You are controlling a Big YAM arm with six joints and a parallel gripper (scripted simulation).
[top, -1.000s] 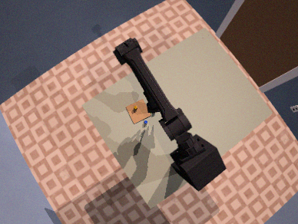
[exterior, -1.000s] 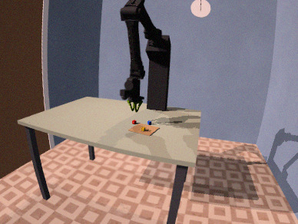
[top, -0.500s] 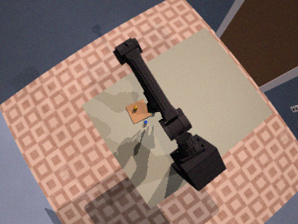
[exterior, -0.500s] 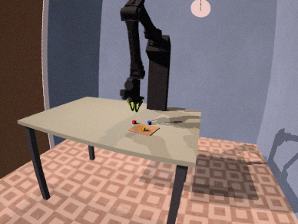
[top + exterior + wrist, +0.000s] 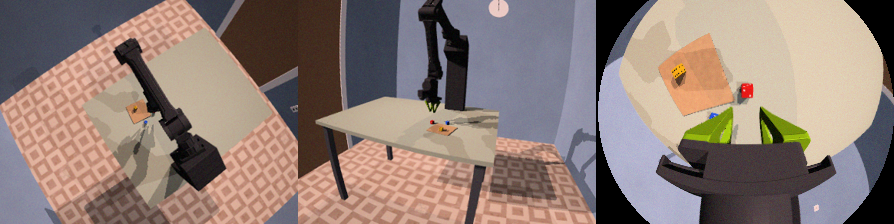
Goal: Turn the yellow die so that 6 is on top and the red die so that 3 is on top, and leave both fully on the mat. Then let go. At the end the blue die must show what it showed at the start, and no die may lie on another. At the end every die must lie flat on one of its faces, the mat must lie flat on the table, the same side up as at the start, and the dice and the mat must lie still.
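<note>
Right now the red die is 80 mm below my hand. Round my hand: yellow die: 120 mm to the left, 70 mm below, 50 mm ahead; then blue die: 80 mm to the left, 80 mm below, 70 mm behind; then orange mat: 110 mm to the left, 80 mm below, 30 mm ahead.
</note>
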